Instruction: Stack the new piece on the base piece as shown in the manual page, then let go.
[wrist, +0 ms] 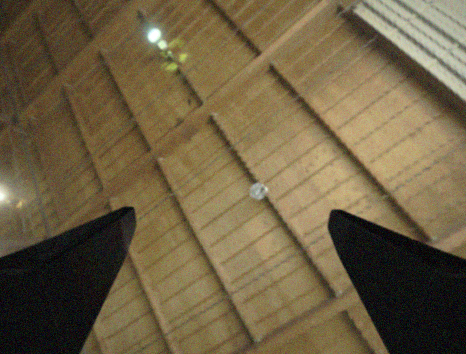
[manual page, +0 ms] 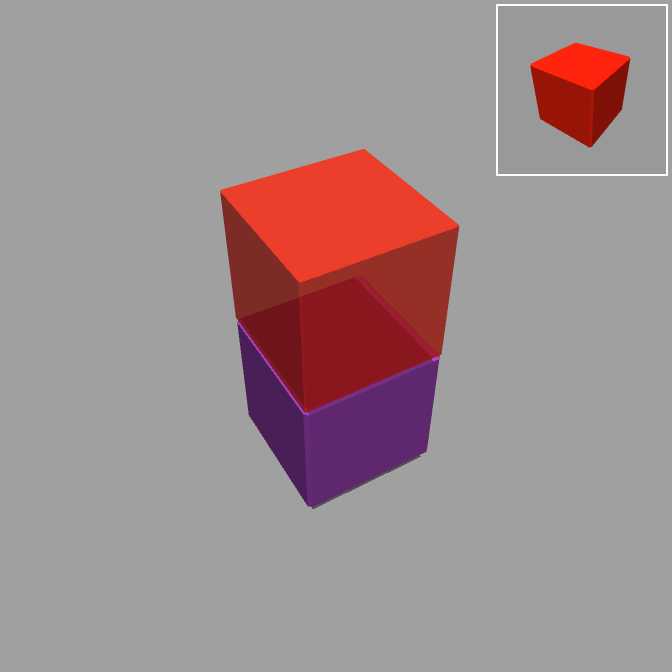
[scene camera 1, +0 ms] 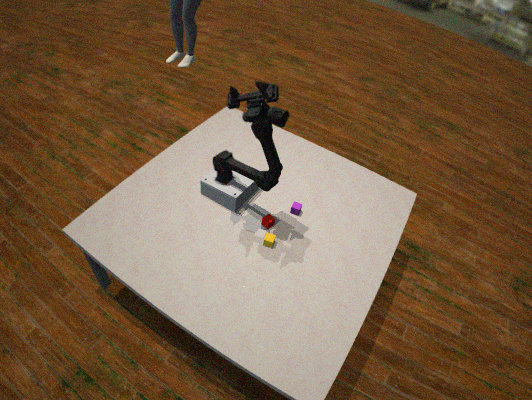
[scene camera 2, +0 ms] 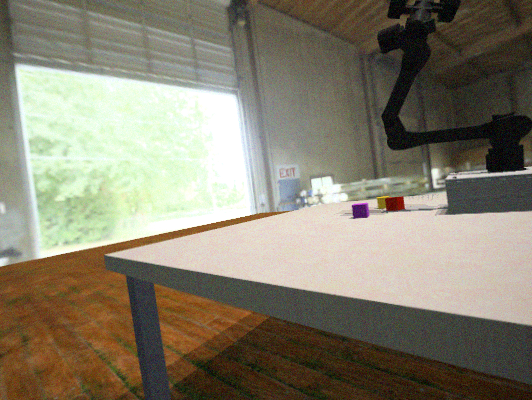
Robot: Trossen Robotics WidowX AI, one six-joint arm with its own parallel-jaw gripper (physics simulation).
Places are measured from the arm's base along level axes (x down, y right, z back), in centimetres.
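Pixels of known places: gripper, between the fingertips: (wrist: 234,217) (scene camera 1: 242,84); arm's base, origin of its link: (scene camera 1: 224,178) (scene camera 2: 506,170).
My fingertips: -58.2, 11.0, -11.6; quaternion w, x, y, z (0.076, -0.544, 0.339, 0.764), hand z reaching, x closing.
Note:
For each thing: its top centre in the pictures, then the offset to it from my fingertips, as dx, dy, dz. Level surfaces: height alone.
- red cube, centre of its top: (scene camera 2: 394,197) (scene camera 1: 268,218) +62.8, -4.9, -15.9
- yellow cube, centre of its top: (scene camera 2: 382,197) (scene camera 1: 269,237) +62.8, +4.3, -21.2
- purple cube, centre of its top: (scene camera 2: 359,203) (scene camera 1: 296,205) +62.8, -19.1, -23.4
- pale table, height of its surface: dx +66.9
A red cube (scene camera 1: 268,221) (scene camera 2: 395,204) lies on the table in front of the arm's base. A yellow cube (scene camera 1: 269,240) (scene camera 2: 382,202) lies near it, apart from it in scene camera 1 and partly hidden behind it in scene camera 2. A purple cube (scene camera 1: 296,208) (scene camera 2: 360,210) lies apart from both, on the other side of the red cube. No cube is on another. My gripper (scene camera 1: 246,88) (wrist: 234,217) is open and empty, high above the table and pointing up at the ceiling. Its upper part is cut off in scene camera 2.
The arm stands on a grey box (scene camera 1: 218,197) (scene camera 2: 490,194) on the pale table (scene camera 1: 175,245) (scene camera 2: 300,260). The arm's elbow (scene camera 1: 270,179) (scene camera 2: 395,134) hangs over the table near the red cube. A person's legs (scene camera 1: 184,30) show on the floor beyond the table.

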